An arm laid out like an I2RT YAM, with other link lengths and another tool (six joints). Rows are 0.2 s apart.
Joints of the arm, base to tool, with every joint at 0 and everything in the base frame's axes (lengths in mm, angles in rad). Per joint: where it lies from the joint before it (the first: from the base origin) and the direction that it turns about. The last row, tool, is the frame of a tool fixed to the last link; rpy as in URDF.
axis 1: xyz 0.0 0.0 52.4 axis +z
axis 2: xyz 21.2 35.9 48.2 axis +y
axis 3: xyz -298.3 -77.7 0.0 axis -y
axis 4: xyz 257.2 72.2 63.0 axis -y
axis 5: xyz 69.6 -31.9 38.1 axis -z
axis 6: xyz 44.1 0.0 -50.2 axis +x
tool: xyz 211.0 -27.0 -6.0 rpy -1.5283 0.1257 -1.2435
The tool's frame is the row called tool.
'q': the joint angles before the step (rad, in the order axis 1, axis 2, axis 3, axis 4, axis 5, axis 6). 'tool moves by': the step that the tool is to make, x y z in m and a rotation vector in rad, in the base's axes. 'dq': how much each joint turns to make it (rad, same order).
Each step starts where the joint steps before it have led.
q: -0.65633, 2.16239, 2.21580, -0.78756, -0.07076, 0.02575
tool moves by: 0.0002, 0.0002, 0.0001, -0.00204, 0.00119, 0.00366
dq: 0.00003, -0.00021, -0.00026, 0.00005, -0.00113, -0.00418
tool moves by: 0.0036, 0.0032, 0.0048, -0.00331, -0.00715, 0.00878
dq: 0.00576, -0.00001, 0.01202, -0.00439, -0.00340, -0.00074
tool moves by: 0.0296, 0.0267, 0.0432, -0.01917, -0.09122, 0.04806
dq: 0.04844, -0.01396, 0.06814, 0.00563, -0.02366, 0.02976
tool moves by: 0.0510, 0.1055, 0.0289, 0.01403, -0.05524, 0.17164
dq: 0.16098, -0.04701, -0.00227, -0.00087, -0.03166, 0.02631
